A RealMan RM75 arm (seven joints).
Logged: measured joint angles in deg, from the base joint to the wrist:
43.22, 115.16, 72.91, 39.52, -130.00, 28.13, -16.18
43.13, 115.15, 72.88, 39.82, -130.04, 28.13, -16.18
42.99, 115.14, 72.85, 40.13, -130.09, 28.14, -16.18
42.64, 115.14, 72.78, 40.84, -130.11, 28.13, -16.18
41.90, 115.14, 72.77, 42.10, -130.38, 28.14, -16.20
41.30, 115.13, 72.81, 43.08, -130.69, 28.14, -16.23
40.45, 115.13, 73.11, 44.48, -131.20, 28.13, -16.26
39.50, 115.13, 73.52, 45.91, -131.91, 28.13, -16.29
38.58, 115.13, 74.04, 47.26, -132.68, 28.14, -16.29
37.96, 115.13, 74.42, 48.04, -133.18, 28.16, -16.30
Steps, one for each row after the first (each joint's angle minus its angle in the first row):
-0.09, -0.01, -0.03, 0.30, -0.04, 0.00, 0.00
-0.23, -0.02, -0.06, 0.61, -0.09, 0.01, 0.00
-0.58, -0.02, -0.13, 1.32, -0.11, 0.00, 0.00
-1.32, -0.02, -0.14, 2.58, -0.38, 0.01, -0.02
-1.92, -0.03, -0.10, 3.56, -0.69, 0.01, -0.05
-2.77, -0.03, 0.20, 4.96, -1.20, 0.00, -0.08
-3.72, -0.03, 0.61, 6.39, -1.91, 0.00, -0.11
-4.64, -0.03, 1.13, 7.74, -2.68, 0.01, -0.11
-5.26, -0.03, 1.51, 8.52, -3.18, 0.03, -0.12

